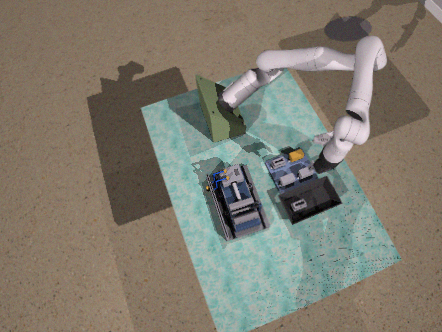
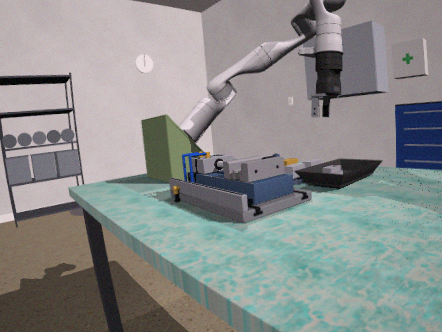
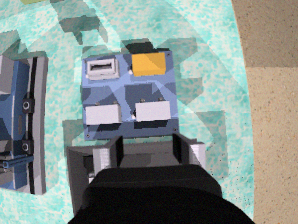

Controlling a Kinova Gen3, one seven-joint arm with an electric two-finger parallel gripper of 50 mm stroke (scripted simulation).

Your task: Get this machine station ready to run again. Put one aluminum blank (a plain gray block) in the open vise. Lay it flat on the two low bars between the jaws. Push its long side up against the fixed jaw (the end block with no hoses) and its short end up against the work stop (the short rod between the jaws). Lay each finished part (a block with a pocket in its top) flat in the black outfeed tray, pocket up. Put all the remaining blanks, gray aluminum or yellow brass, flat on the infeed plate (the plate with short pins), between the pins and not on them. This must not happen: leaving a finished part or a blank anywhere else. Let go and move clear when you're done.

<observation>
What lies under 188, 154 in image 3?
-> My gripper.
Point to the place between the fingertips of my gripper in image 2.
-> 320, 117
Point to a yellow brass blank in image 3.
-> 151, 63
</observation>
